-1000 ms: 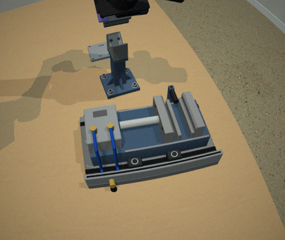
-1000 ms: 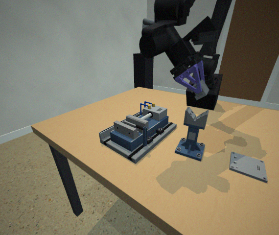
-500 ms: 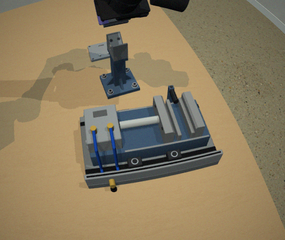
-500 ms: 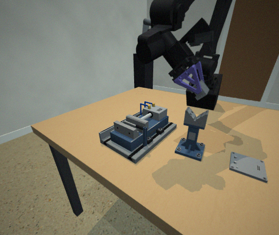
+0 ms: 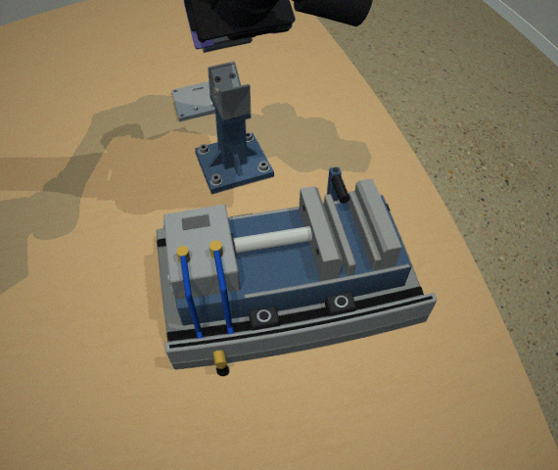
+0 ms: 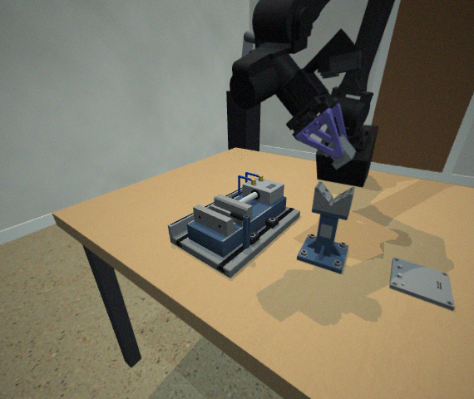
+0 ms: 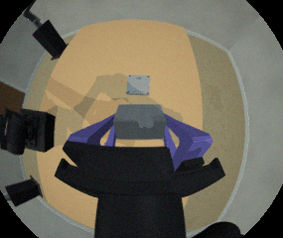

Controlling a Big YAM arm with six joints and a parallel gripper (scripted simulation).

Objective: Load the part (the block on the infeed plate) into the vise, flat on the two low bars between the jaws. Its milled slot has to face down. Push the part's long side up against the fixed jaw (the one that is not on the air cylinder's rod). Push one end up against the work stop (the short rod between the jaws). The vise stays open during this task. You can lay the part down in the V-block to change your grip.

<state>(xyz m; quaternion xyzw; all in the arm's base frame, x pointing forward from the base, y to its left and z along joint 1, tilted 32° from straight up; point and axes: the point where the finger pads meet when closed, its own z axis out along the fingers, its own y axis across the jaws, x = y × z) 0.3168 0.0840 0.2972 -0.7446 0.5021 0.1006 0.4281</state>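
Right now my hand is 10 mm above the grey part. Also, from my hand: cylinder rod 10 mm ahead, 200 mm to the right, 160 mm below; then v-block stand 180 mm below; then black work stop 100 mm ahead, 150 mm to the right, 150 mm below.
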